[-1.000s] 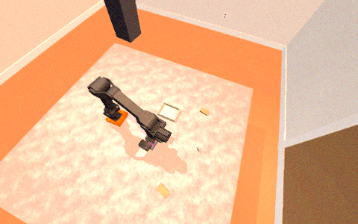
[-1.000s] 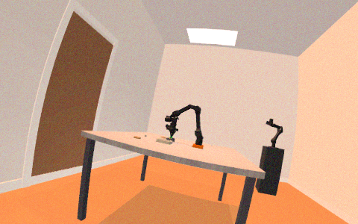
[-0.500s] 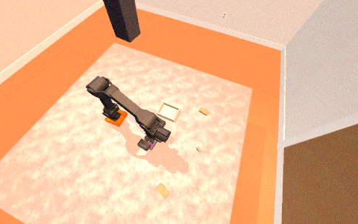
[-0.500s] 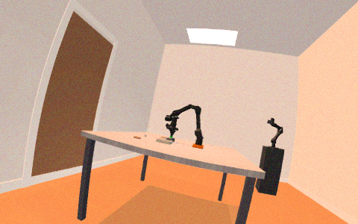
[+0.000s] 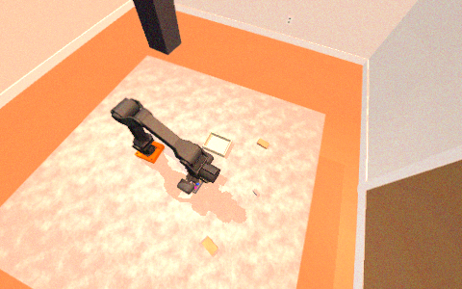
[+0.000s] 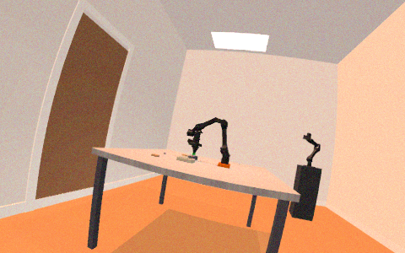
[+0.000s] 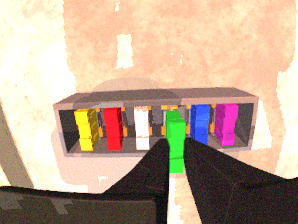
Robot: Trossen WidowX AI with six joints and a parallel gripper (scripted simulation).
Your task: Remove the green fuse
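Right now the white tray is 22 cm to the left of my gripper tip, 6 cm below it and 2 cm behind it. From my gripper tip the other things lie so: green fuse 1 cm below.
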